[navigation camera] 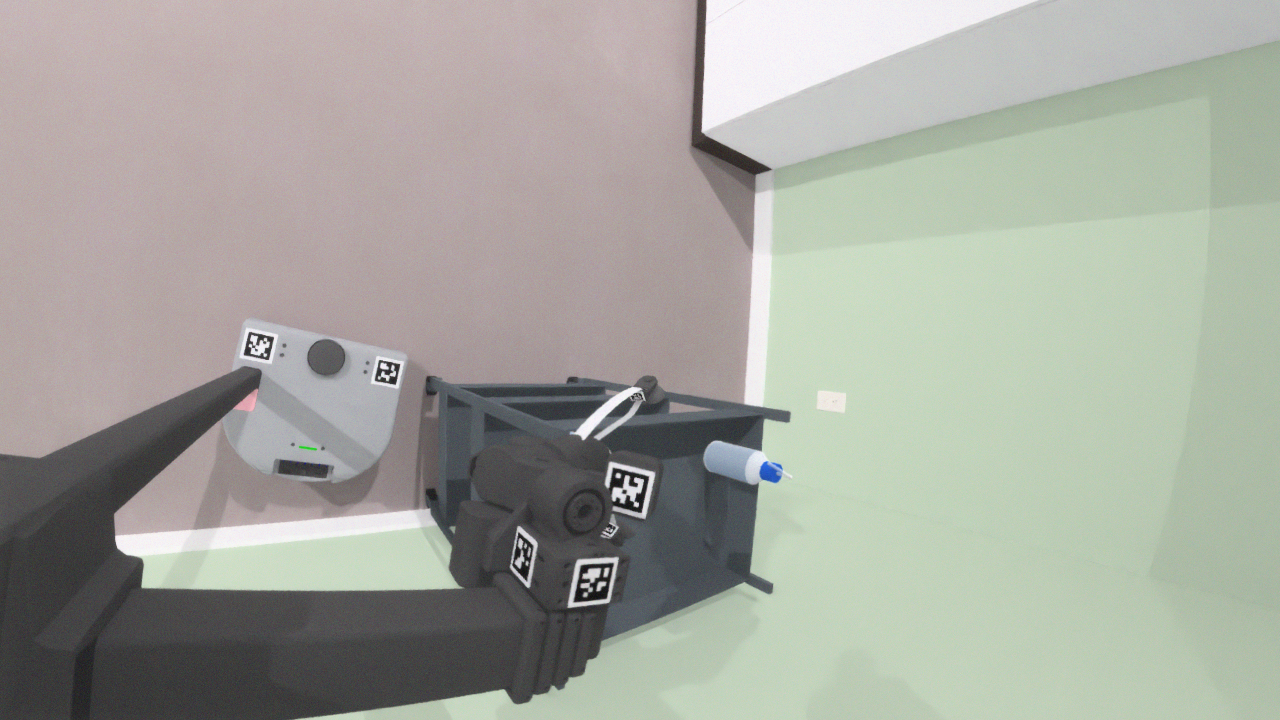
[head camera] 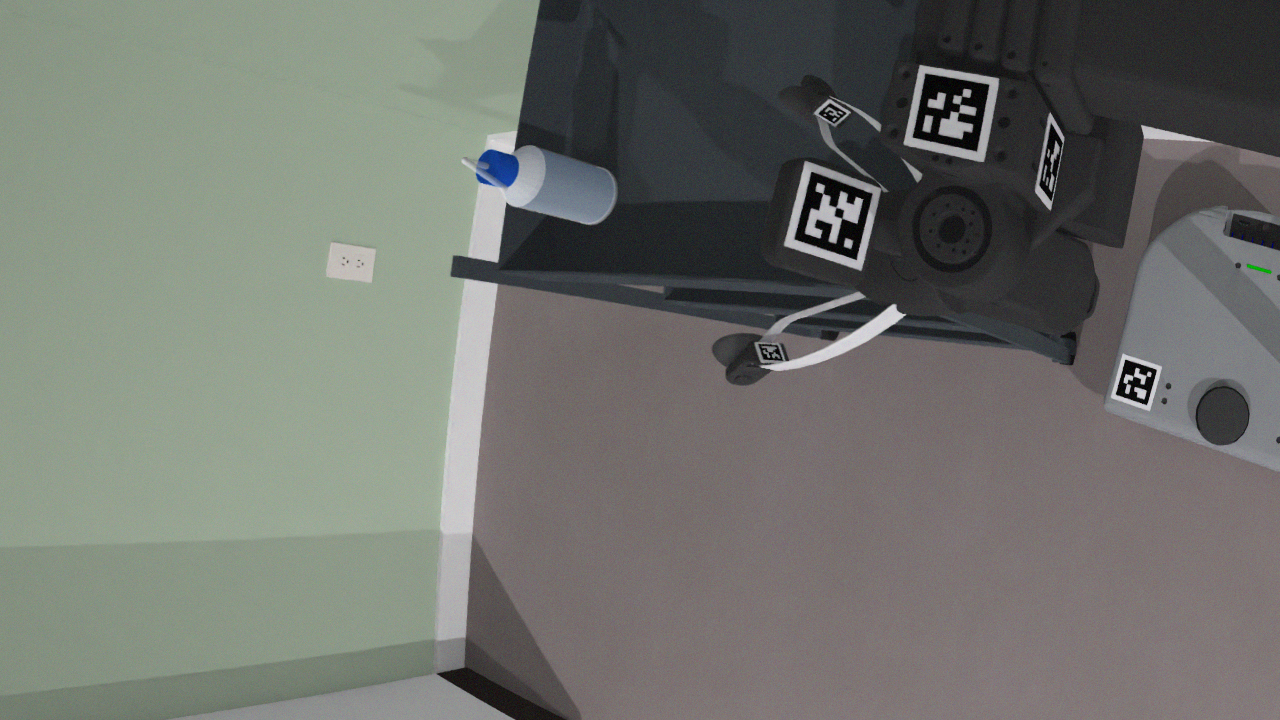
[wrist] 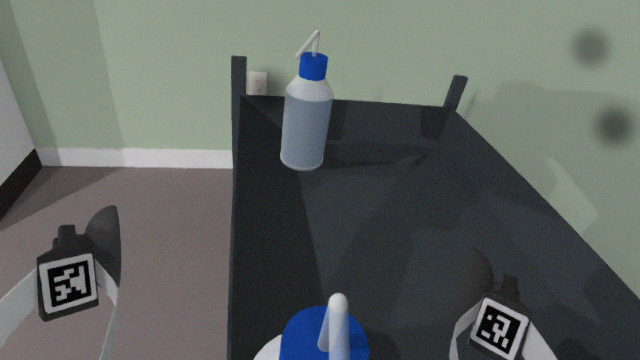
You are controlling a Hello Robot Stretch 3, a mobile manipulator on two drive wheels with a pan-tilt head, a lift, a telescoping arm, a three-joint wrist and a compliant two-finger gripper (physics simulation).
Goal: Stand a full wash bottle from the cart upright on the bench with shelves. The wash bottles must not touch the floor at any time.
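Seen in the pictures: gripper, fingertip midpoint: (head camera: 763, 222); robot's base at its link origin: (navigation camera: 325, 355) (head camera: 1219, 412).
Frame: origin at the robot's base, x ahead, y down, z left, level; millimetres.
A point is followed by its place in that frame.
Observation:
The far wash bottle (head camera: 568, 186) {y -731, x -21, z -612 mm} (navigation camera: 729, 461) {y -726, x -19, z -612 mm} (wrist: 306, 125), with a blue cap and liquid up to its shoulder, stands upright at the wall end of the dark cart (head camera: 698, 161) {y -663, x -74, z -527 mm} (navigation camera: 689, 555) {y -663, x -215, z -631 mm} (wrist: 380, 200). A second bottle (wrist: 325, 335) shows its blue cap and white spout at the bottom of the wrist view; its level is hidden, and the wrist covers it in the other views. My gripper (head camera: 776, 225) {y -787, x -22, z -362 mm} (navigation camera: 631, 458) {y -787, x -22, z -362 mm} (wrist: 293, 258) {y -787, x -22, z -362 mm} is open above the cart, one finger beyond the cart's side edge and one over its top. It holds neither bottle. The bench with shelves does not show.
The cart's corner posts (wrist: 239, 75) rise above its top near the green wall (head camera: 223, 402) {y -666, x 475, z -1471 mm} (navigation camera: 984, 313) {y -902, x 498, z -1467 mm}. My base (head camera: 1199, 295) {y -160, x -135, z -74 mm} (navigation camera: 313, 402) {y -160, x -94, z 6 mm} is on the floor beyond the cart's other end. A white block-like unit (navigation camera: 850, 80) {y -661, x 1033, z -953 mm} stands by the wall. The arm (navigation camera: 313, 644) {y -1022, x -87, z -1 mm} extends over the cart.

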